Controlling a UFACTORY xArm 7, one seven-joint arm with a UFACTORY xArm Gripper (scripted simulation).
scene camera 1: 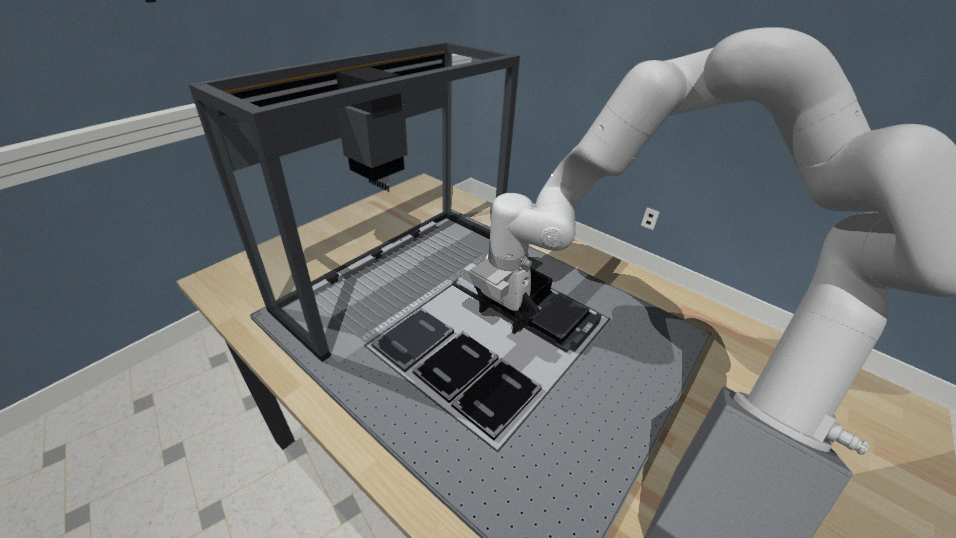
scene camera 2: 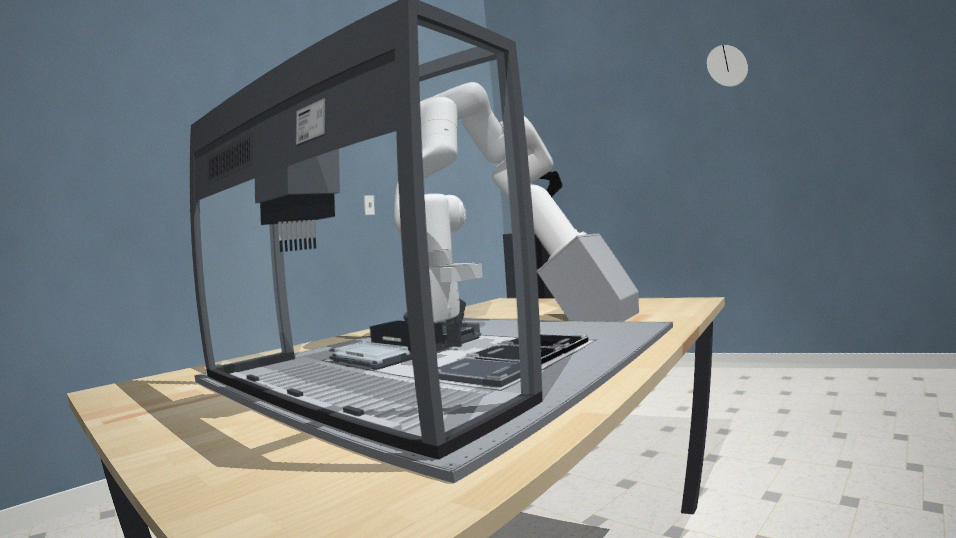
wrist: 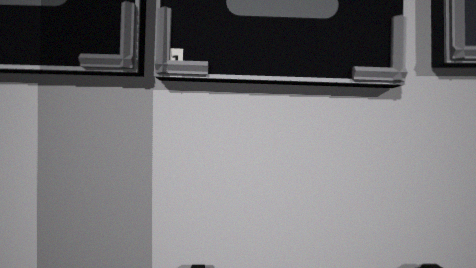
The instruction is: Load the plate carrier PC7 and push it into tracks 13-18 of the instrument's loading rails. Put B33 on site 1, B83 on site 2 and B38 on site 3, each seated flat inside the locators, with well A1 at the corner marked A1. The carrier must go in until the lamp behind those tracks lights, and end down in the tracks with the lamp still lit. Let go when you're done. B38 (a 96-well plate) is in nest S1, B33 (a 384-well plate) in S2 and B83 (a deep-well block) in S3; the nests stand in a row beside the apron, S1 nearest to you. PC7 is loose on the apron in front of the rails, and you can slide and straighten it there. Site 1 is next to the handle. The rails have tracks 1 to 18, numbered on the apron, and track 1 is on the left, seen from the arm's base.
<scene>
In view: a carrier PC7 [scene camera 1: 592, 320] and a frame post [scene camera 1: 511, 78].
The wrist view misses the carrier PC7: it is out of frame.
</scene>
